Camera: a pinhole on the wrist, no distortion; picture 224 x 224 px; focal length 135.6 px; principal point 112.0 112.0 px. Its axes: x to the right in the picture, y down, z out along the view. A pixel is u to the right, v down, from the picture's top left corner.
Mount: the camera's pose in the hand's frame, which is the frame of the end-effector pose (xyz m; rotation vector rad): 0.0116 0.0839 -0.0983 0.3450 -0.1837 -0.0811
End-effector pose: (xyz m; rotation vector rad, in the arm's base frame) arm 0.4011 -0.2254 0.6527 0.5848 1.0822 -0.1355
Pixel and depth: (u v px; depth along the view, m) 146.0 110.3 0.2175
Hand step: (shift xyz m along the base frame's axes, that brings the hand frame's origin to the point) 0.1002 -0.0494 0.0188
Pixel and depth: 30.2 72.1 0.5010
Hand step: -0.0468 -0.3592 0.3520
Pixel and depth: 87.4 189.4 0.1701
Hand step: 0.0934 0.0504 0.1163
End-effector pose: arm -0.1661 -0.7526 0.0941 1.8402 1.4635 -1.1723
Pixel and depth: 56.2 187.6 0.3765
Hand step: 0.0638 -0.3939 0.0055
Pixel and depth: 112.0 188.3 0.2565
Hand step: 0.0682 -0.2075 -0.0835
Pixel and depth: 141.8 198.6 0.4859
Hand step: 0.0475 -0.4246 -0.2933
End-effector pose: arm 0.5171 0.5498 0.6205 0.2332 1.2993 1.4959
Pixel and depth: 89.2 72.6 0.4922
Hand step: 0.3949 -0.0019 0.0313
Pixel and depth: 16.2 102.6 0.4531
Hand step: 0.3718 -0.1704 0.2348
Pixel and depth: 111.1 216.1 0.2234
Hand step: 0.0306 0.1098 0.2119
